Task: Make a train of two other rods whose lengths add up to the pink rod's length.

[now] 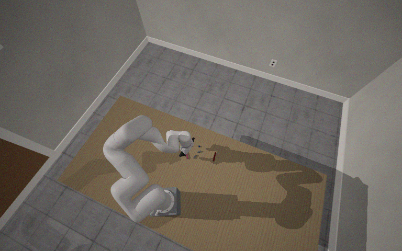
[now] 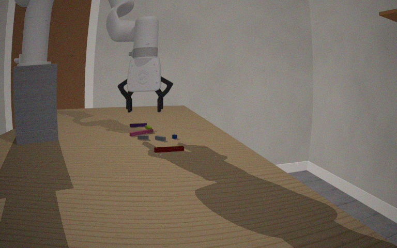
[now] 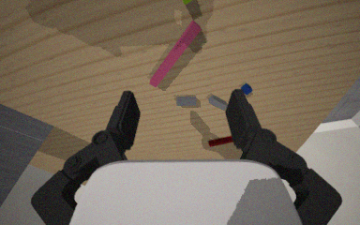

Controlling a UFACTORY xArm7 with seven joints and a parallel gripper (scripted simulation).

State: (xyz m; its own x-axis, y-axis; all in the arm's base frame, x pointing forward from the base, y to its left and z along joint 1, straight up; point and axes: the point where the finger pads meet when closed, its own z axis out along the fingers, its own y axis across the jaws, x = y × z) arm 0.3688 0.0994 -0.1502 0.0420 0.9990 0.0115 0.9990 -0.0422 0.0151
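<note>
The blue rod lies 90 mm ahead of my hand, 40 mm to the right of it and 70 mm below it. The rest, counted from my hand: lime rod (90 mm to the left, 70 mm below); then grey rod (60 mm to the right, 70 mm below); then pink rod (10 mm behind, 10 mm to the left, 70 mm below).
</note>
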